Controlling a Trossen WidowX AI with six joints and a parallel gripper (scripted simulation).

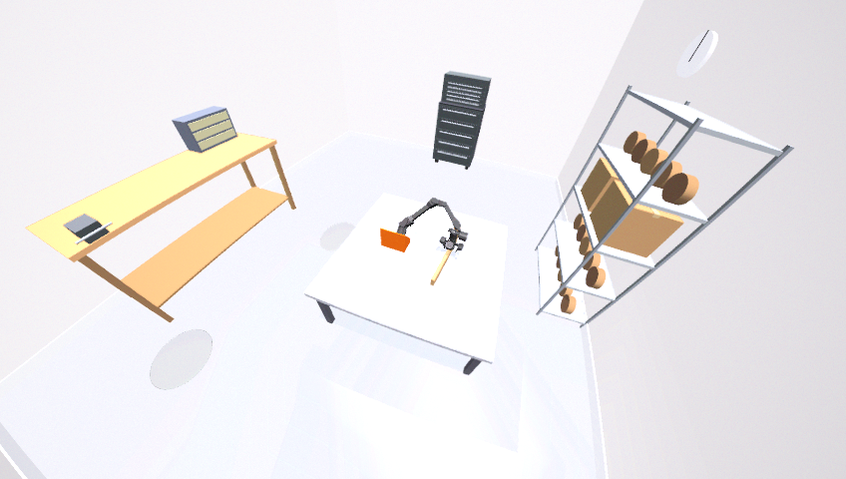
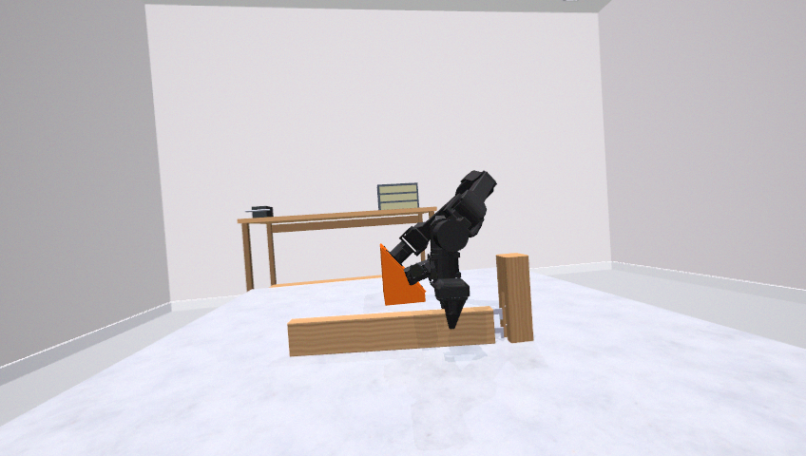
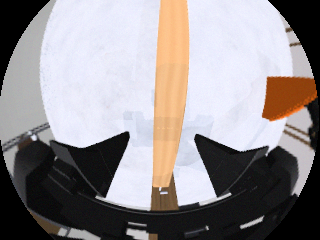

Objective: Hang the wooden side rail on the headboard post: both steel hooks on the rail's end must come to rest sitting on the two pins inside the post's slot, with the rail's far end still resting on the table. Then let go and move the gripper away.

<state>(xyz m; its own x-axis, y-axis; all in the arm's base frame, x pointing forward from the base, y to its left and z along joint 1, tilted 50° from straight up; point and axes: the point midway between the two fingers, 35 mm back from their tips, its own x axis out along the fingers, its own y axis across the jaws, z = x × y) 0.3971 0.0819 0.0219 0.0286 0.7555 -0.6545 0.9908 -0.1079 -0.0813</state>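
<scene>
Now: gripper tip 10 mm short of the headboard post, 140 mm to the right of it and 30 mm below it.
</scene>
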